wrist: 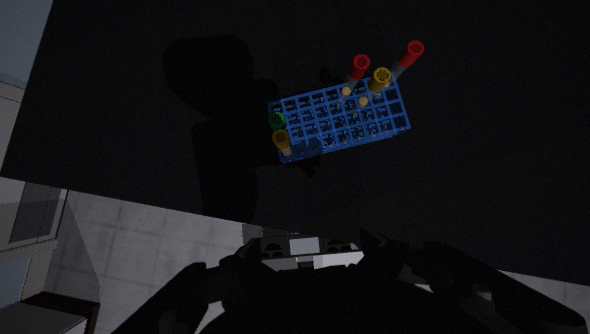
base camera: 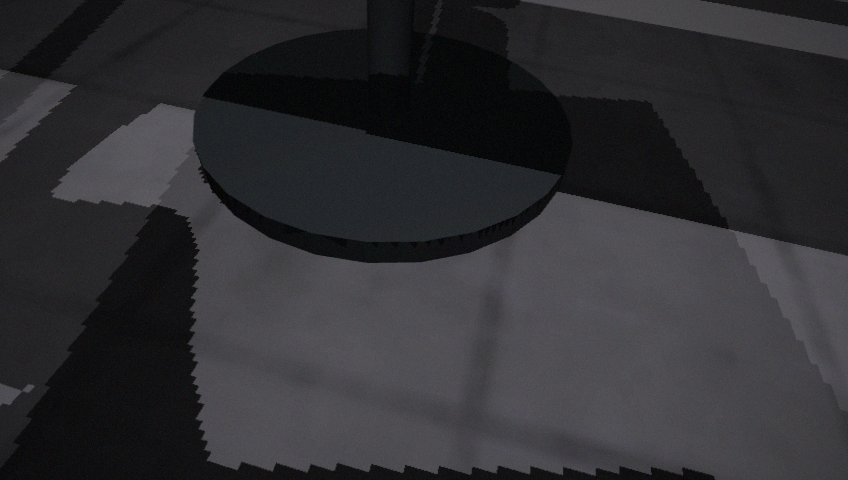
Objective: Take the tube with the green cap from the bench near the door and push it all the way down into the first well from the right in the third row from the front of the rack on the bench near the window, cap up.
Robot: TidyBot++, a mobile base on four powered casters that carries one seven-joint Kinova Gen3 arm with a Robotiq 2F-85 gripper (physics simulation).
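Frame: origin at the arm's base, x left, y down, z back, level; metres.
Seen in the pictures: gripper, between the fingertips: (wrist: 310,244).
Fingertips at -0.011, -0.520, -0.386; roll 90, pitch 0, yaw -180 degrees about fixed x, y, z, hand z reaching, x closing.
Observation:
Offsets run from my fingertips to a thing's top centre, as dx, dy, dz. "spot": to the spot under its first point. Level surfaces: height alone.
The green-capped tube {+0.022, +0.036, -0.125} (wrist: 277,120) stands cap up in the left end column of a blue rack {-0.062, +0.098, -0.147} (wrist: 307,146) on a dark bench top {dy +0.155} (wrist: 475,175) in the wrist view. An amber-capped tube {+0.019, +0.036, -0.103} (wrist: 281,138) stands right beside it, nearer the gripper. My gripper (wrist: 310,244) is open at the bottom of the wrist view, apart from the rack and looking down on it. The fingers are dark and hard to make out. Which bench this is, I cannot tell. A second rack does not show.
Two red-capped tubes {-0.080, +0.036, -0.183} (wrist: 361,63) {spot: -0.142, +0.036, -0.192} (wrist: 414,49) and another amber-capped tube {-0.102, +0.036, -0.164} (wrist: 382,76) stand toward the rack's far right. The arm's shadow falls left of the rack. In the base camera, a round dark foot {spot: +0.068, +0.887, -0.088} (base camera: 333,184) with a post (base camera: 390,38) stands on the tiled floor {dy +0.917} (base camera: 357,333).

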